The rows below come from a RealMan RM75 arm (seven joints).
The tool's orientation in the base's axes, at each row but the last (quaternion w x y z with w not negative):
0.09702, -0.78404, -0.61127, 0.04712
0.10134, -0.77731, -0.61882, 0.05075
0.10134, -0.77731, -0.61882, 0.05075
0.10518, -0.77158, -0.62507, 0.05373
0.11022, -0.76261, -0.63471, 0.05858
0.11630, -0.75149, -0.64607, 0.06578
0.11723, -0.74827, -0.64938, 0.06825
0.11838, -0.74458, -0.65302, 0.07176
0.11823, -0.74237, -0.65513, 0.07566
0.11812, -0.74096, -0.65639, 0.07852
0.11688, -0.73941, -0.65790, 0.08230
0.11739, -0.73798, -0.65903, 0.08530
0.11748, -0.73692, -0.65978, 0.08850
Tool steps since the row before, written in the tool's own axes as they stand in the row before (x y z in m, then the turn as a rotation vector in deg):
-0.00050, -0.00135, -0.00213, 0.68, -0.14, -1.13
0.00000, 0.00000, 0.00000, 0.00, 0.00, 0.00
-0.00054, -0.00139, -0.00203, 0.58, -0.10, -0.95
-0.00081, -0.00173, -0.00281, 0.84, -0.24, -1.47
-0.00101, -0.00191, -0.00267, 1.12, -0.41, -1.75
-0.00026, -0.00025, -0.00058, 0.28, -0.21, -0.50
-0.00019, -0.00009, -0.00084, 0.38, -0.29, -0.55
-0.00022, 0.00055, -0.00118, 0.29, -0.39, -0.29
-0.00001, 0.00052, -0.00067, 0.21, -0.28, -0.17
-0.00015, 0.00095, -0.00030, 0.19, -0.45, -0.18
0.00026, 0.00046, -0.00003, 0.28, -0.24, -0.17
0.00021, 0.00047, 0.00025, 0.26, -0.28, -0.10
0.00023, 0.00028, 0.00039, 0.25, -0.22, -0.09
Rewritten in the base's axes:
-0.00100, -0.00037, 0.00234, 0.25, 0.58, 1.16
0.00000, 0.00000, 0.00000, 0.00, 0.00, 0.00
-0.00103, -0.00042, 0.00226, 0.23, 0.50, 0.97
-0.00122, -0.00072, 0.00309, 0.27, 0.73, 1.52
-0.00140, -0.00092, 0.00300, 0.22, 1.00, 1.85
-0.00014, -0.00027, 0.00061, -0.03, 0.26, 0.55
0.00010, -0.00025, 0.00082, -0.08, 0.37, 0.63
0.00080, -0.00038, 0.00098, -0.26, 0.31, 0.40
0.00067, -0.00012, 0.00050, -0.19, 0.23, 0.25
0.00097, -0.00028, 0.00002, -0.36, 0.23, 0.31
0.00048, 0.00021, -0.00009, -0.15, 0.29, 0.24
0.00040, 0.00017, -0.00037, -0.21, 0.28, 0.18
0.00018, 0.00022, -0.00045, -0.16, 0.27, 0.16

